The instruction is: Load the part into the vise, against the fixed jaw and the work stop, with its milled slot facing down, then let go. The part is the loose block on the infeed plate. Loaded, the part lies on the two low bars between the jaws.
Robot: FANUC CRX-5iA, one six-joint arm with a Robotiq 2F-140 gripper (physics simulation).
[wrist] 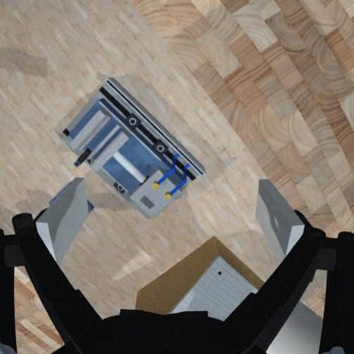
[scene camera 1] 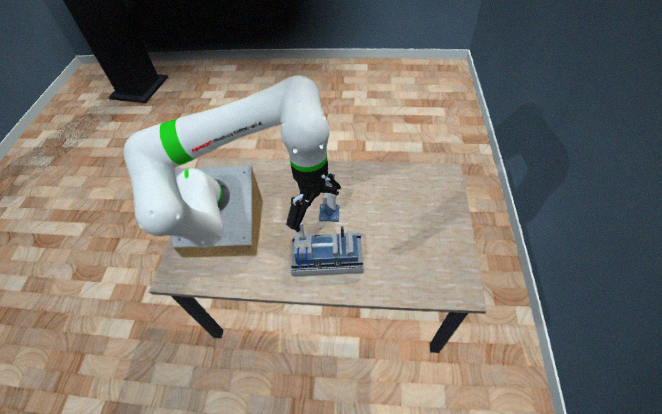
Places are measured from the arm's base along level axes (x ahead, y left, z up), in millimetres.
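Where they show: gripper, between the fingertips: [scene camera 1: 316,220].
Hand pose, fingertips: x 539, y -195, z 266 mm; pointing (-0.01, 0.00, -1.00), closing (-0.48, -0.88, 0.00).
After its pixels a point has its place.
The vise [scene camera 1: 327,256] {x 525, y -99, z -137 mm} [wrist: 145,162] stands on the table, with its fixed jaw [scene camera 1: 353,243] {x 616, y -15, z -137 mm} [wrist: 89,128] at the end away from the blue hoses and its movable jaw [scene camera 1: 336,244] [wrist: 111,151] facing it. The dark work stop [scene camera 1: 342,231] {x 563, y 12, z -102 mm} [wrist: 83,157] is at the side of the jaw gap. No block shows between the jaws. My gripper [scene camera 1: 316,208] {x 539, y -195, z 266 mm} [wrist: 171,197] is open and empty, high above the table near the vise's rear left. The loose block and the infeed plate do not show; the arm and gripper cover the area behind the vise in the scene view.
A blue stand base [scene camera 1: 329,214] {x 472, y 132, z -172 mm} [wrist: 90,206] is behind the vise, partly hidden by a finger in the wrist view. The robot's pedestal box [scene camera 1: 239,225] {x 142, y -79, z -61 mm} [wrist: 172,285] stands at the table's left. The table's front edge [scene camera 1: 320,303] {x 539, y -279, z -199 mm} runs beyond the vise.
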